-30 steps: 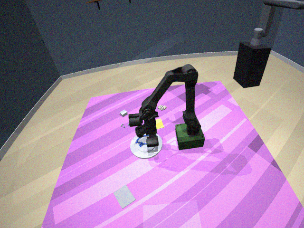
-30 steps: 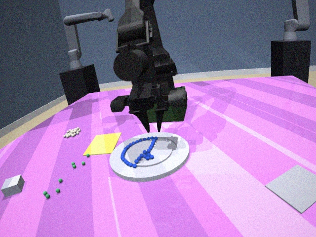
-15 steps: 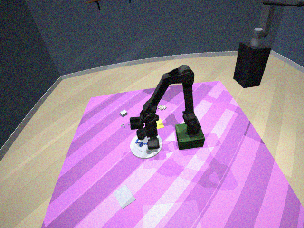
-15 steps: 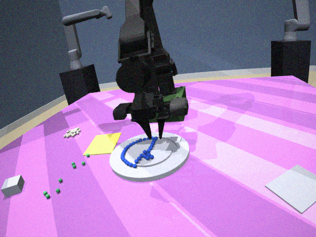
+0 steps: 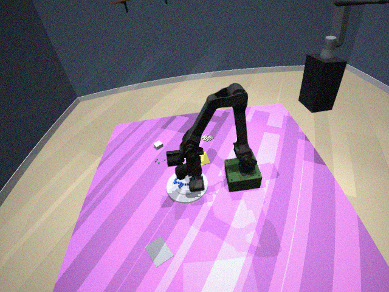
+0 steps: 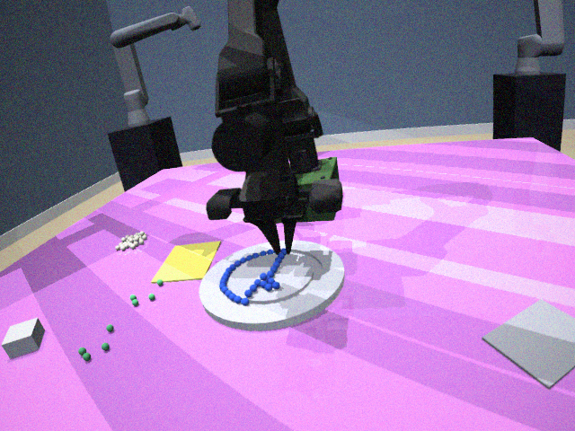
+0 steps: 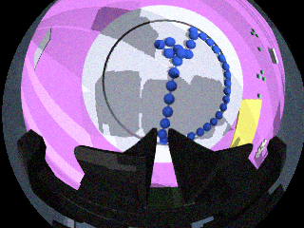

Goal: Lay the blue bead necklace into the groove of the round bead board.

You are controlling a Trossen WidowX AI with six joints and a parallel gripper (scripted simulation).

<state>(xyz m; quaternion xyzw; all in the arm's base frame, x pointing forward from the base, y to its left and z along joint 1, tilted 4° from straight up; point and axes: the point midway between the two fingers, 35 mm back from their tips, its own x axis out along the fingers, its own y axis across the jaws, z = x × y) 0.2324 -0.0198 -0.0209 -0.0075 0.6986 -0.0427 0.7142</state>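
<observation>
My gripper tip is 5 cm short of the round white bead board, 1 cm to the left of it and 1 cm above it. From my gripper tip the other things lie so: yellow sheet (17 cm to the right, 2 cm behind, 1 cm below); grey tile (29 cm to the left, 19 cm ahead, 1 cm below); cube (34 cm to the right, 20 cm ahead).
</observation>
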